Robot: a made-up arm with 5 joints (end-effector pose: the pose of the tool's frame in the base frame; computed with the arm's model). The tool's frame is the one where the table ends. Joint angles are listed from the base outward.
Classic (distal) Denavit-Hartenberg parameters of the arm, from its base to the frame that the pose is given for. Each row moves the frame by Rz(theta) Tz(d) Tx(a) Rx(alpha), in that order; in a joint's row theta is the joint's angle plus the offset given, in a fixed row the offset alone. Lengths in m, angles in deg.
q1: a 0.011, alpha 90, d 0.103, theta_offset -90
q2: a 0.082, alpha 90, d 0.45, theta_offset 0
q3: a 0.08, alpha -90, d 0.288, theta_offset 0
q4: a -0.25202, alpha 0, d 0, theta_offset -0.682
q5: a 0.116, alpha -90, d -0.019, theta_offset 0.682
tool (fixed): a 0, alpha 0, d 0.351, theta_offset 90
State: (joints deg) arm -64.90 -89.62 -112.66 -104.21 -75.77
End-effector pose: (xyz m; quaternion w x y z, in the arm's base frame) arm 0.1652 0.5529 0.0470 0.0149 -0.6487 -0.2871 -0.7046
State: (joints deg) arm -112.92 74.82 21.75 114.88 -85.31
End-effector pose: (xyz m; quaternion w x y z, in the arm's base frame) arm -0.0102 0.5184 0.2477 0.1874 -0.4892 0.6066 -0.5980
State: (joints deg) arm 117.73 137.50 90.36 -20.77 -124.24
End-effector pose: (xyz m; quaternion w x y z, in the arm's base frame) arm 0.4594 -0.2124 0.5769 0.1099 -0.4039 0.1900 -0.8881
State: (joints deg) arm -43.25 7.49 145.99 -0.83 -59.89
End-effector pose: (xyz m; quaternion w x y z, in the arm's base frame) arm -0.3988 0.4117 -0.1146 0.0487 0.0758 0.5467 0.8324
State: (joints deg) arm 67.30 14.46 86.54 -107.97 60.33
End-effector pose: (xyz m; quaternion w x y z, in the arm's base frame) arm -0.2613 -0.9162 0.2341 0.9063 0.3690 -0.1791 -0.1022
